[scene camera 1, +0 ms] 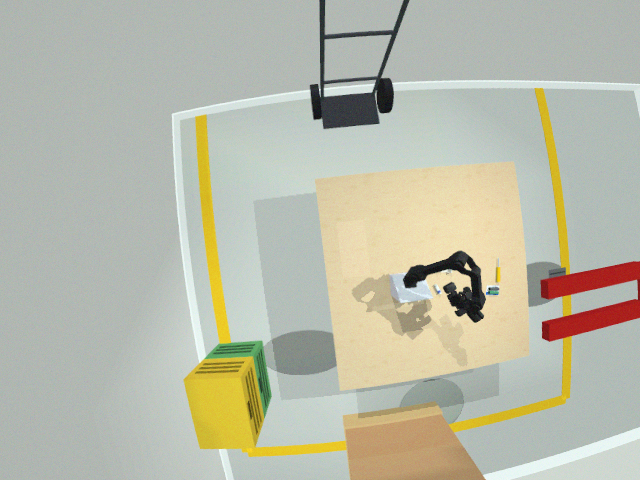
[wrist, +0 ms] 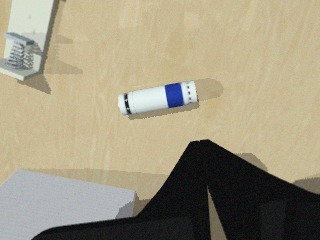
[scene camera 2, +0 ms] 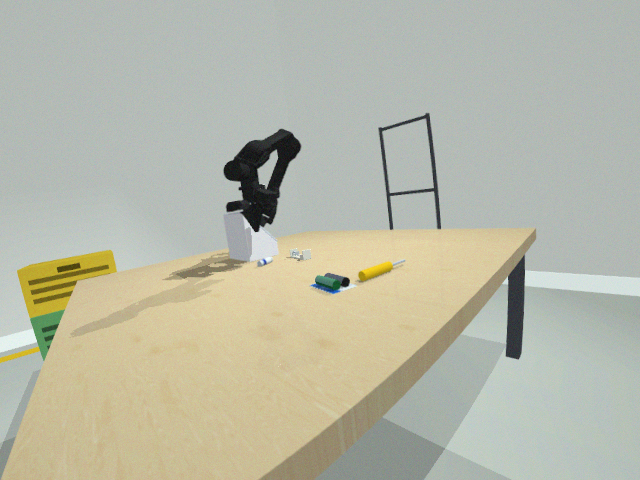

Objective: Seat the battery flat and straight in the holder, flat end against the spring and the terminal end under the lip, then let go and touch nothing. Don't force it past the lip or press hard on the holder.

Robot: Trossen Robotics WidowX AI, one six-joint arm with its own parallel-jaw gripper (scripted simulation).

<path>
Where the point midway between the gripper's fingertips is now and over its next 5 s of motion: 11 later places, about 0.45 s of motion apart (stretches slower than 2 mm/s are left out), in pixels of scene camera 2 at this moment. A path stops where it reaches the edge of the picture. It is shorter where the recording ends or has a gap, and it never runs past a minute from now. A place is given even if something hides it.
My gripper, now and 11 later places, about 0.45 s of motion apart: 256, 232; 256, 230; 260, 239; 262, 247; 263, 251; 264, 258; 265, 262; 265, 260; 264, 249; 272, 244; 281, 240; 290, 236
</path>
